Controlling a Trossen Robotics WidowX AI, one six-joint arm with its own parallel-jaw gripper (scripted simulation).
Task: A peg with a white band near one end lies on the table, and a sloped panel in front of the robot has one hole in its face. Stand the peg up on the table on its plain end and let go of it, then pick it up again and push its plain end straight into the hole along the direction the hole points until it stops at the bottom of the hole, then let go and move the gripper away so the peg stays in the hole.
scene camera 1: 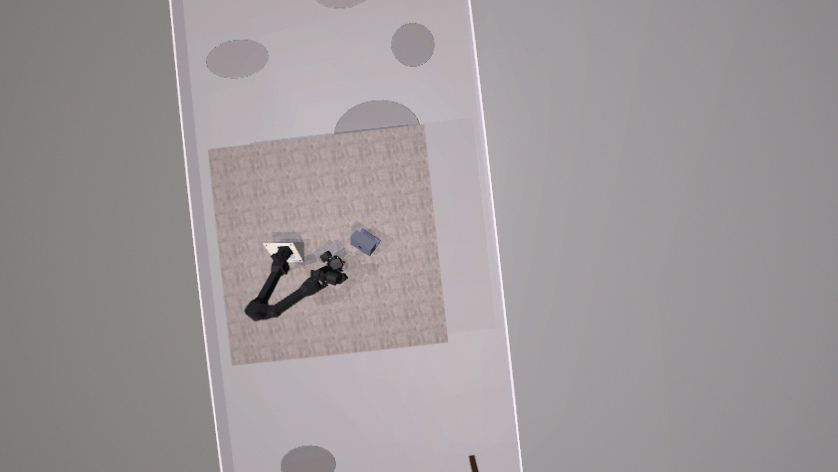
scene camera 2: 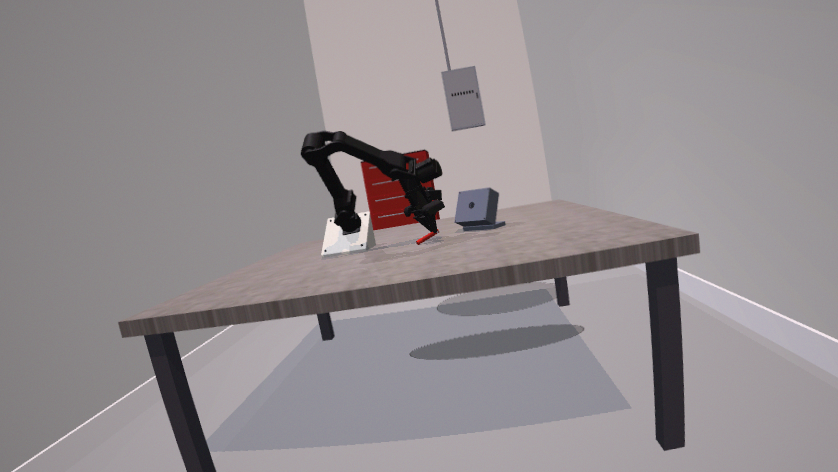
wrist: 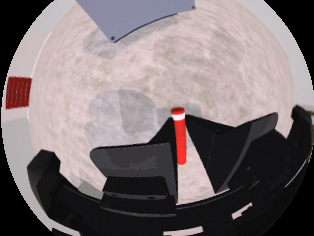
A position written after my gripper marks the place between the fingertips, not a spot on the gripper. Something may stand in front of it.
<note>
My gripper (scene camera 2: 434,232) holds a red peg. Further things: a sloped panel (scene camera 2: 486,200).
My gripper is seen too in the wrist view (wrist: 178,120).
</note>
